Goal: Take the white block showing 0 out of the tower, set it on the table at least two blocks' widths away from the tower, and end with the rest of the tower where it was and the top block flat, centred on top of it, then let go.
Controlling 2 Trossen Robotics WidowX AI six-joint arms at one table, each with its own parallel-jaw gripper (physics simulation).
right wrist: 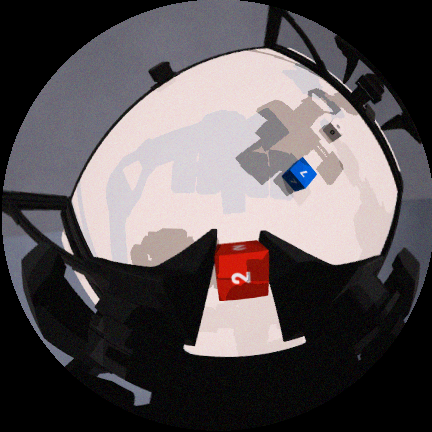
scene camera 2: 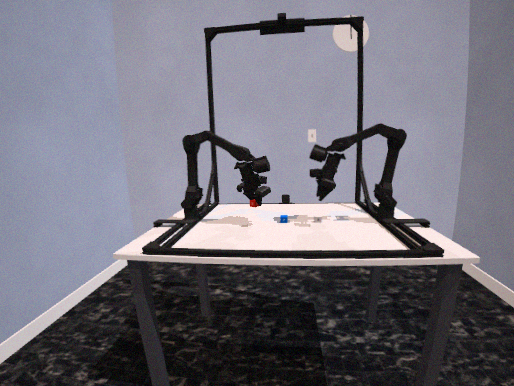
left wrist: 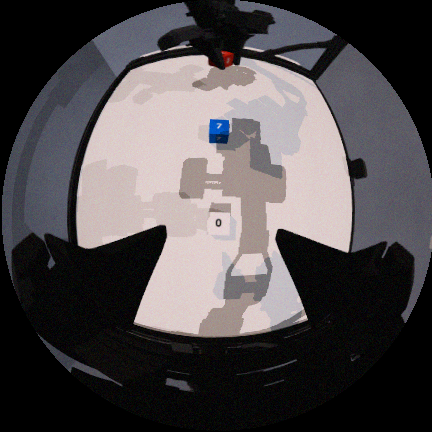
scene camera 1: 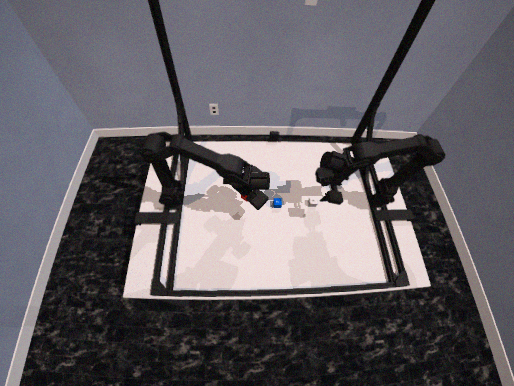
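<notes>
My left gripper (scene camera 1: 318,191), also (left wrist: 222,232). My right gripper (right wrist: 238,234), also (left wrist: 229,66). Red block showing 2 (right wrist: 242,268).
</notes>
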